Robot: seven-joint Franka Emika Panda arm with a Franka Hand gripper.
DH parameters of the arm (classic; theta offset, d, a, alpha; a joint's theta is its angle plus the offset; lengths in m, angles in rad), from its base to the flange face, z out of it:
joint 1: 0 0.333 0 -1.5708
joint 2: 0 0 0 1.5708
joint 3: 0 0.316 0.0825 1.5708
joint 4: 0 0 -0.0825 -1.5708
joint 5: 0 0.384 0 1.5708
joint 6: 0 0 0.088 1.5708
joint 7: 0 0.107 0 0
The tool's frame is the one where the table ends.
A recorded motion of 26 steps. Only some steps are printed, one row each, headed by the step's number.
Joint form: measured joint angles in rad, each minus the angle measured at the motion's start. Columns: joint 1, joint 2, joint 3, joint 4, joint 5, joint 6, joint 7.
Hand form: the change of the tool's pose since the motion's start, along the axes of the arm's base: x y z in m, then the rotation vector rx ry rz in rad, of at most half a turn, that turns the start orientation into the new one. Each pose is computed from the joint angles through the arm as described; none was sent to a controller.
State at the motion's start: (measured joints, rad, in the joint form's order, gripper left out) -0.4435 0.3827 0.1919 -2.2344 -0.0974 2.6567 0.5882
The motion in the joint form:
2: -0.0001 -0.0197 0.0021 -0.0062 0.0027 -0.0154 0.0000
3: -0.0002 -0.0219 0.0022 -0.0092 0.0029 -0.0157 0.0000
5: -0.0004 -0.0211 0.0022 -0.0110 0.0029 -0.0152 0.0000
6: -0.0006 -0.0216 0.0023 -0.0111 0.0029 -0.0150 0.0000
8: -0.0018 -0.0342 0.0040 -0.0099 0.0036 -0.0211 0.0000
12: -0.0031 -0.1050 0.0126 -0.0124 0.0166 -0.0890 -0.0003
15: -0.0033 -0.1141 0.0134 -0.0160 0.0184 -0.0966 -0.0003
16: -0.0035 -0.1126 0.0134 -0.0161 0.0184 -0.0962 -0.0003
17: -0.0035 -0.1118 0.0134 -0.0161 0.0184 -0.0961 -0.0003
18: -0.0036 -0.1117 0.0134 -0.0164 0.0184 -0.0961 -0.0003
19: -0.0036 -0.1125 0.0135 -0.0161 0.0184 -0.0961 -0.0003
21: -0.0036 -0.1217 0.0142 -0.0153 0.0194 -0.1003 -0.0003
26: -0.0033 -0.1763 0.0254 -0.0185 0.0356 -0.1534 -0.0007
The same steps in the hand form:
2: -0.0014 0.0010 0.0070 -0.0020 0.0028 0.0003
3: -0.0023 0.0013 0.0071 -0.0020 0.0040 0.0003
5: -0.0030 0.0015 0.0061 -0.0013 0.0059 0.0002
6: -0.0030 0.0014 0.0063 -0.0015 0.0054 0.0001
8: -0.0017 0.0010 0.0131 -0.0052 -0.0015 0.0000
12: -0.0021 0.0032 0.0441 -0.0132 0.0015 -0.0026
15: -0.0034 0.0037 0.0469 -0.0137 0.0040 -0.0032
16: -0.0035 0.0037 0.0461 -0.0131 0.0050 -0.0034
17: -0.0035 0.0037 0.0457 -0.0127 0.0057 -0.0034
18: -0.0037 0.0037 0.0456 -0.0126 0.0060 -0.0035
19: -0.0035 0.0037 0.0461 -0.0130 0.0050 -0.0034
21: -0.0029 0.0037 0.0510 -0.0157 -0.0001 -0.0036
26: -0.0046 0.0095 0.0742 -0.0166 0.0031 -0.0043

